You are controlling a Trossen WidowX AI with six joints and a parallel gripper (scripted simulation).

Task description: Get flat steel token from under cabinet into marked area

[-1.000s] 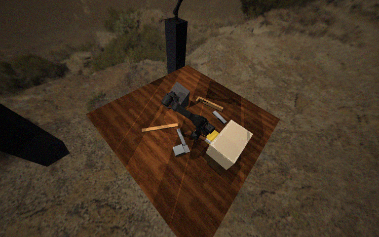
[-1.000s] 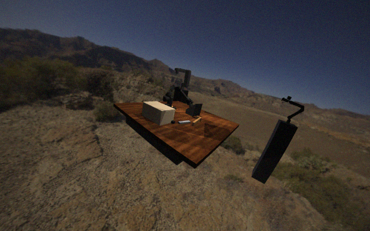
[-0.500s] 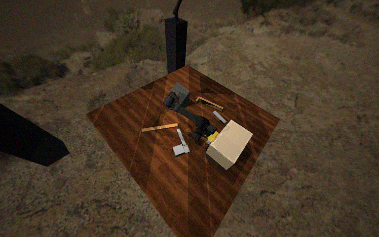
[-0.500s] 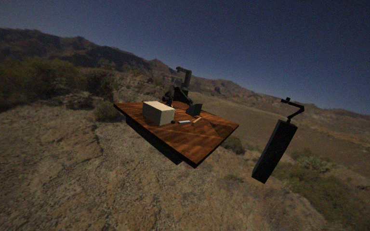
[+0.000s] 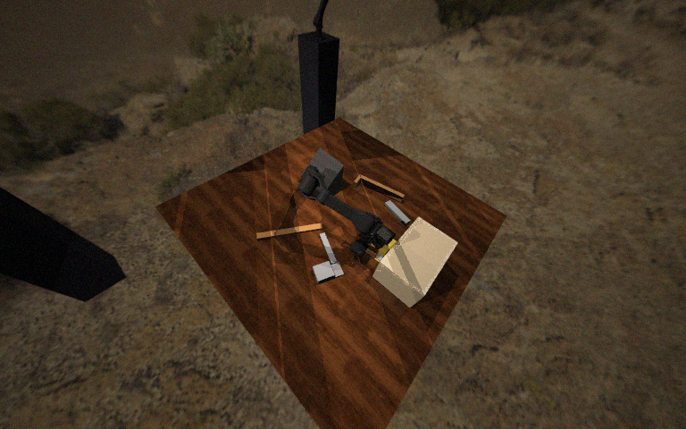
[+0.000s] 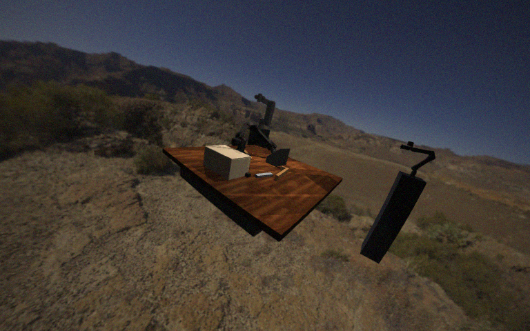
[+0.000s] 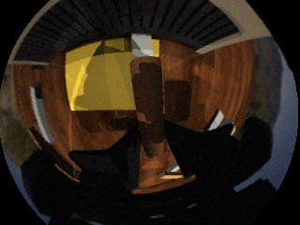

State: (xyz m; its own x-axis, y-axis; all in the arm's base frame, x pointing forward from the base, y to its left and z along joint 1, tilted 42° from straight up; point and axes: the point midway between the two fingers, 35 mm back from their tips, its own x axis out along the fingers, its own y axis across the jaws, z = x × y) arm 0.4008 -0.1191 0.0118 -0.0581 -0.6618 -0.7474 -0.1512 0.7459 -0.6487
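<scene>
The grey scraper lies 60 mm behind my gripper tip and 140 mm to the right of it. Round my gripper tip: steel token: 210 mm ahead, 80 mm to the left, 10 mm below; then grey block: 40 mm behind, 220 mm to the right, 10 mm above; then grey bar: 290 mm to the left.
</scene>
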